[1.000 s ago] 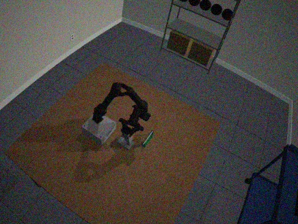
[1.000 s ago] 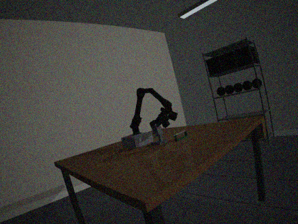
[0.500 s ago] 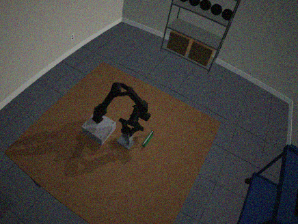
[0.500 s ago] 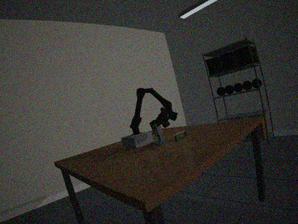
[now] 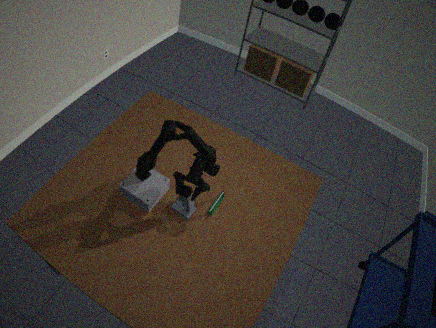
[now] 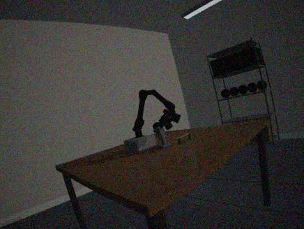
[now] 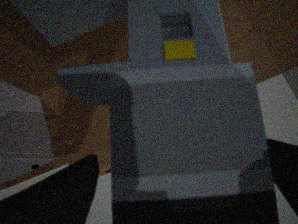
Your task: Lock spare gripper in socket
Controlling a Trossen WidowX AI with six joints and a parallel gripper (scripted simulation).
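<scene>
My gripper tip is 20 mm to the right of the spare gripper and 10 mm above it. From my gripper tip the other things lie so: green holder: 160 mm to the left, 110 mm below, 100 mm ahead; then socket mount: 80 mm below, 20 mm to the left.
</scene>
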